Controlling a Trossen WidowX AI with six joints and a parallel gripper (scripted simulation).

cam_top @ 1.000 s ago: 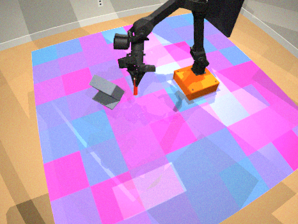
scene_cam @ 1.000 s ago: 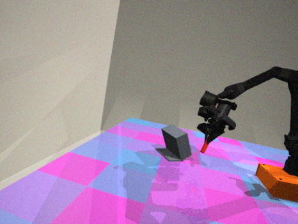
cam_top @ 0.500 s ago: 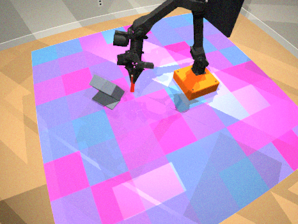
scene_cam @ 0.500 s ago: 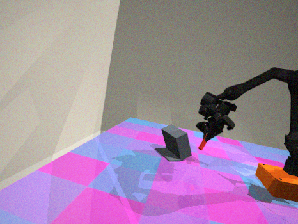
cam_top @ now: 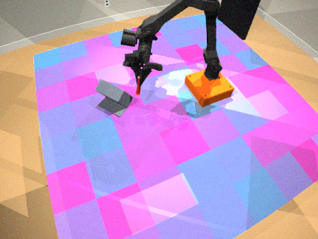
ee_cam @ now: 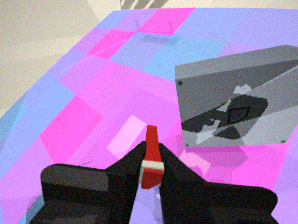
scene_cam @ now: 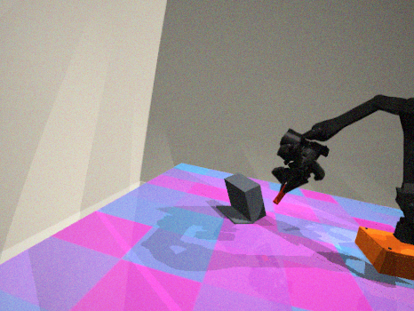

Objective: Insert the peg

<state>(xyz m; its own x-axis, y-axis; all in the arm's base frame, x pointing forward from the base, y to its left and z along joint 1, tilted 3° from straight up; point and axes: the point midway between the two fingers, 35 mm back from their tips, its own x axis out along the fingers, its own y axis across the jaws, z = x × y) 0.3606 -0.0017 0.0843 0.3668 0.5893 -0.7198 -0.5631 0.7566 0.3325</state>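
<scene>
Right now my gripper tip is 11 cm short of the grey sloped panel, 5 cm above it and 3 cm to the left of it. Round my gripper tip: red peg: 1 cm to the right, 1 cm behind, 1 cm above.
</scene>
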